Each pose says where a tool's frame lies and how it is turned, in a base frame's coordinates. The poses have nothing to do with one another.
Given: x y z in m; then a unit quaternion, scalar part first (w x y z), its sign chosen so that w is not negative.
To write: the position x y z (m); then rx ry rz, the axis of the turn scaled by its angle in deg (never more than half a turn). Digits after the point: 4 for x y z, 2 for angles.
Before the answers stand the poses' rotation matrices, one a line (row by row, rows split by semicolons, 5 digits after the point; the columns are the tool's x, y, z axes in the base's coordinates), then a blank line. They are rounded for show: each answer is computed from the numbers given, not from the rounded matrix.
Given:
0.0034 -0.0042 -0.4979 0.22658 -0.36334 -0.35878 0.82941
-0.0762 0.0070 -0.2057 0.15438 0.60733 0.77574 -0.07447
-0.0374 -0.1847 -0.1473 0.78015 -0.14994 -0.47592 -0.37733
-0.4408 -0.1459 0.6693 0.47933 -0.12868 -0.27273 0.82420
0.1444 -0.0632 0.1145 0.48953 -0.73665 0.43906 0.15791
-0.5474 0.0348 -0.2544 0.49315 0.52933 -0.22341 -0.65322
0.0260 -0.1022 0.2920 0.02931 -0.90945 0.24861 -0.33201
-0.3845 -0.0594 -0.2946 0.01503 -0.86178 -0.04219 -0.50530
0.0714 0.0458 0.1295 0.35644 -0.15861 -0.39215 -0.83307
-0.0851 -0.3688 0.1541 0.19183 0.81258 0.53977 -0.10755
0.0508 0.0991 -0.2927 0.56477 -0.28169 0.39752 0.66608
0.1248 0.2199 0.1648 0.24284 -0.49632 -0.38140 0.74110
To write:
-0.63329 -0.11514 -0.76530; 0.63657 -0.63988 -0.43050; -0.44013 -0.75980 0.47852
-0.21464 0.96525 0.14906; 0.91927 0.25121 -0.30306; -0.32997 0.07198 -0.94124
0.26224 0.73147 -0.62943; -0.44603 0.67028 0.59311; 0.85574 0.12521 0.50203
-0.50737 -0.71994 -0.47357; 0.86031 -0.39172 -0.32621; 0.04934 -0.57293 0.81812
0.56458 -0.80147 0.19722; -0.49226 -0.13518 0.85989; -0.66251 -0.58256 -0.47085
0.04678 0.40776 -0.91189; -0.88079 -0.41378 -0.23021; -0.47119 0.81395 0.33979
0.65592 -0.43274 0.61847; -0.47166 -0.87467 -0.11177; 0.58932 -0.21839 -0.77782
0.48578 0.08791 0.86965; 0.05753 -0.99599 0.06854; 0.87218 0.01673 -0.48889
-0.69558 0.71828 -0.01529; -0.46948 -0.43833 0.76645; 0.54383 0.54031 0.64212
0.39416 0.91847 0.03230; 0.83595 -0.34370 -0.42786; -0.38187 0.19565 -0.90327
-0.20337 -0.97632 0.07376; 0.52841 -0.04602 0.84774; -0.82427 0.21138 0.52526
-0.38939 0.01866 -0.92088; 0.73853 -0.59113 -0.32426; -0.55041 -0.80636 0.21640

0.0034 -0.0042 -0.4979 -57.38 -56.66 130.98
-0.0762 0.0070 -0.2057 99.73 127.38 -12.23
-0.0374 -0.1847 -0.1473 -18.56 -58.92 -46.72
-0.4408 -0.1459 0.6693 -17.99 -38.13 115.24
0.1444 -0.0632 0.1145 -102.54 61.12 21.98
-0.5474 0.0348 -0.2544 73.57 -31.05 -90.78
0.0260 -0.1022 0.2920 -160.72 43.93 -58.67
-0.3845 -0.0594 -0.2946 -153.65 -7.52 -90.09
0.0714 0.0458 0.1295 -23.47 -58.02 -123.26
-0.0851 -0.3688 0.1541 130.72 86.83 -17.30
0.0508 0.0991 -0.2927 -37.97 53.58 89.77
0.1248 0.2199 0.1648 -77.71 -59.72 116.04

